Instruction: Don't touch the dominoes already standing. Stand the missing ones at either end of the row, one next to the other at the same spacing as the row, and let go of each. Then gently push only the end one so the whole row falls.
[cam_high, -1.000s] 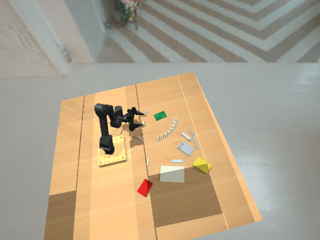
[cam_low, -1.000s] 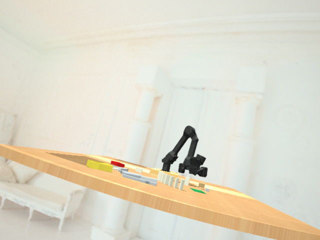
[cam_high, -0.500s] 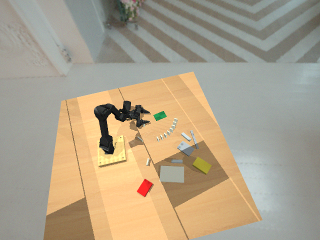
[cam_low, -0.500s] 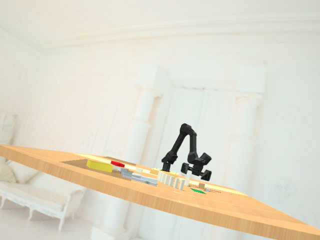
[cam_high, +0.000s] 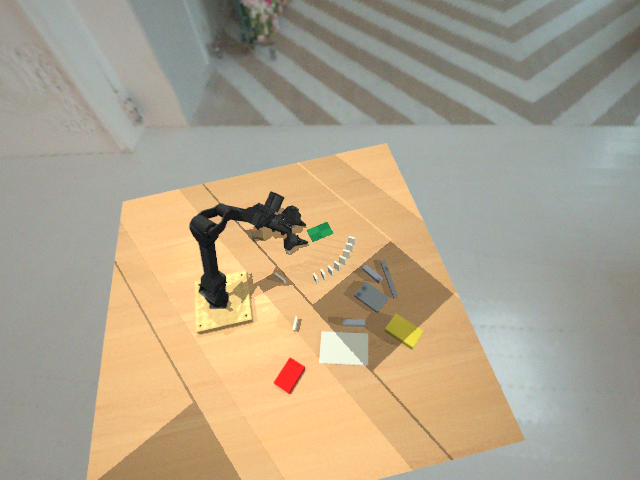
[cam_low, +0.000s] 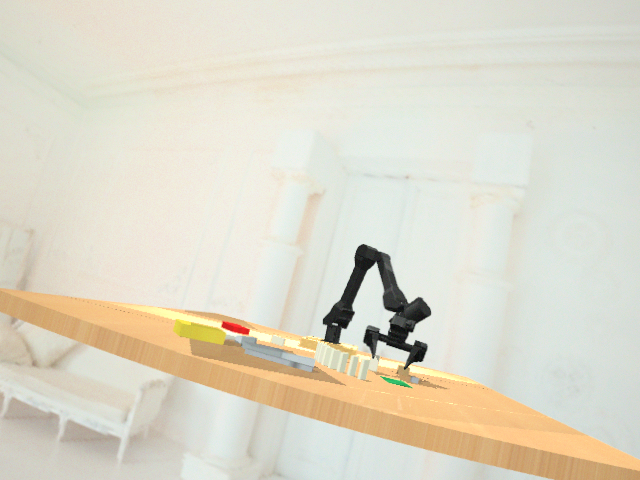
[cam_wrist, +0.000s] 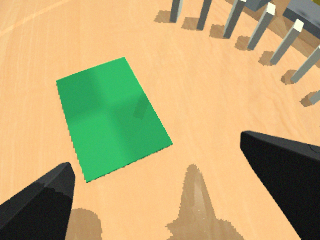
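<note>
The green tile lies 50 mm ahead of my gripper tip, 40 mm below it and 30 mm to the left of it. Round my gripper tip: grey cube 70 mm to the left, 70 mm behind, 30 mm below; tan block 210 mm behind, 30 mm to the left, 30 mm below; grey plate 270 mm to the right, 240 mm ahead, 30 mm below.
</note>
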